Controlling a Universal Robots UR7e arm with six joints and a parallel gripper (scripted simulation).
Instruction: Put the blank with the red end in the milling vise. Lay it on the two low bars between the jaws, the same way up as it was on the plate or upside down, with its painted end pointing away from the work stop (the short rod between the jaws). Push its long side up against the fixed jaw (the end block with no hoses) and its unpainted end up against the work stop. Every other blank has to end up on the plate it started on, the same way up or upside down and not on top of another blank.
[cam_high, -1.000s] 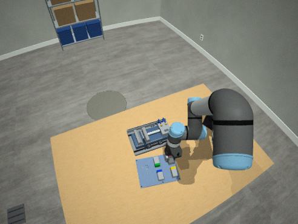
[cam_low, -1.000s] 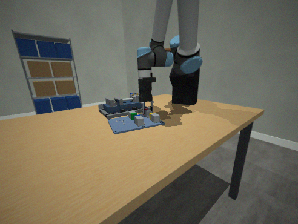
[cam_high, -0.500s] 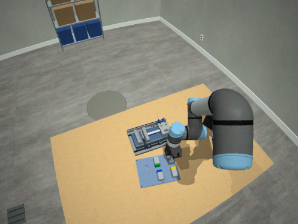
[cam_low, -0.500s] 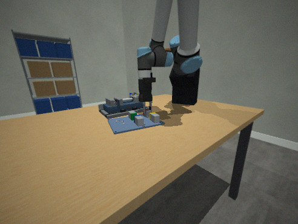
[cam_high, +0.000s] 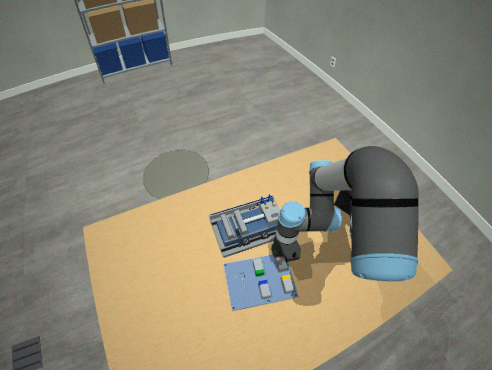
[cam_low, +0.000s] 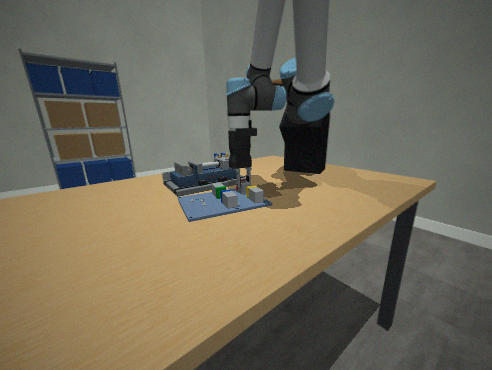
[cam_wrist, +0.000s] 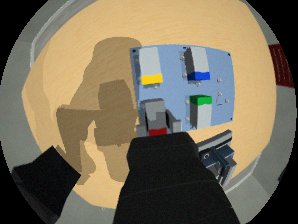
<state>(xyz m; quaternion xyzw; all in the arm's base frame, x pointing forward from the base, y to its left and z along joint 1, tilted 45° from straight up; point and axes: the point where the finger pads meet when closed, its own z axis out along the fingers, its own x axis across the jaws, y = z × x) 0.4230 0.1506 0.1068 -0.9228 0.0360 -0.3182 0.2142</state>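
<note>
The red-ended blank lies 20 mm below my hand. From my hand the other things lie so: green-ended blank 90 mm ahead, 10 mm to the left, 20 mm below; then yellow-ended blank 10 mm behind, 90 mm to the left, 20 mm below; then plate 90 mm ahead, 50 mm to the left, 40 mm below.
</note>
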